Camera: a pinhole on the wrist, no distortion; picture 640 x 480 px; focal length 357.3 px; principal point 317.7 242.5 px. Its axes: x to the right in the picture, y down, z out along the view. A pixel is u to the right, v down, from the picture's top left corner.
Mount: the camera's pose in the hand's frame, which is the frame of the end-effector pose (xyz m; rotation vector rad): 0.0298 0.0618 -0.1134 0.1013 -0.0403 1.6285
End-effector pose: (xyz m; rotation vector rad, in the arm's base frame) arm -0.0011 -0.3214 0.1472 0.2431 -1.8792 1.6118
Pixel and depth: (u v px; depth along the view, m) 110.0 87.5 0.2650
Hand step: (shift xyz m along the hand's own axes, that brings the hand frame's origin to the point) 0.1642 -0.1077 0.1323
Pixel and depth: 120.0 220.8 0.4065
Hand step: 0.0840 -0.1961 0.2700
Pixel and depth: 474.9 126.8 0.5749
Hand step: 0.2246 0.2739 0.4750
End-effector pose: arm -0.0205 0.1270 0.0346 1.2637 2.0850 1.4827
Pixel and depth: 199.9 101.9 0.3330
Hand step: 0.1805 -0.0687 0.2034
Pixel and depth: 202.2 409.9 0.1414
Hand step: -0.0279 -0.0001 0.0256
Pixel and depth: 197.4 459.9 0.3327
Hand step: -0.1521 -0.0912 0.2148
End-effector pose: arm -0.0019 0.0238 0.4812 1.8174 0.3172 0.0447
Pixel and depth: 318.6 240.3 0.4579
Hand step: 0.0514 0.0228 0.3423
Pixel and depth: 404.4 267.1 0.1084
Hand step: 0.0253 0.0780 -0.0029
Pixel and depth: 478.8 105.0 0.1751
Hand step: 0.0997 0.1290 0.0656
